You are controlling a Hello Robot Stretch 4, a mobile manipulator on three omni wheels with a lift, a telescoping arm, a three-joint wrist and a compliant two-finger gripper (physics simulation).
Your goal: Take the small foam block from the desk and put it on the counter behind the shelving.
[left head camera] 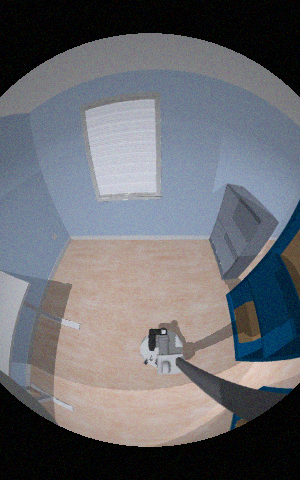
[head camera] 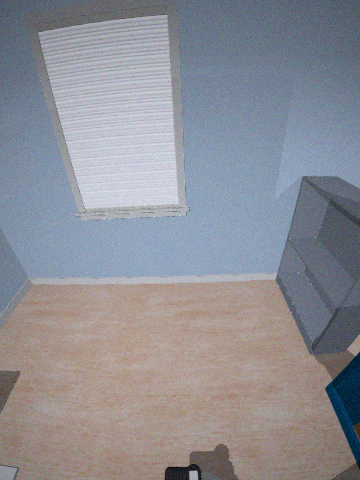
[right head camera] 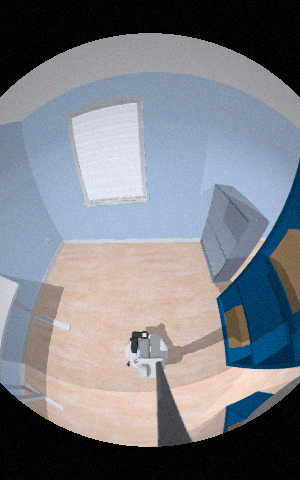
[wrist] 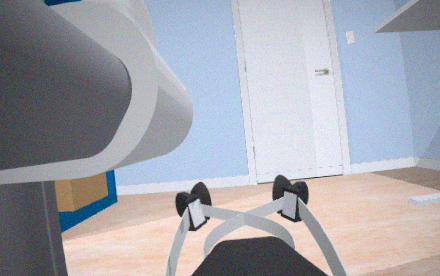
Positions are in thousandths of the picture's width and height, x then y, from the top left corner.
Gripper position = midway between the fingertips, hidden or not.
In view: the gripper (wrist: 547, 705), a door (wrist: 667, 393) and a window with blinds (head camera: 312, 178).
The window with blinds shows as well in the left head camera view (left head camera: 408, 286) and in the right head camera view (right head camera: 358, 291).
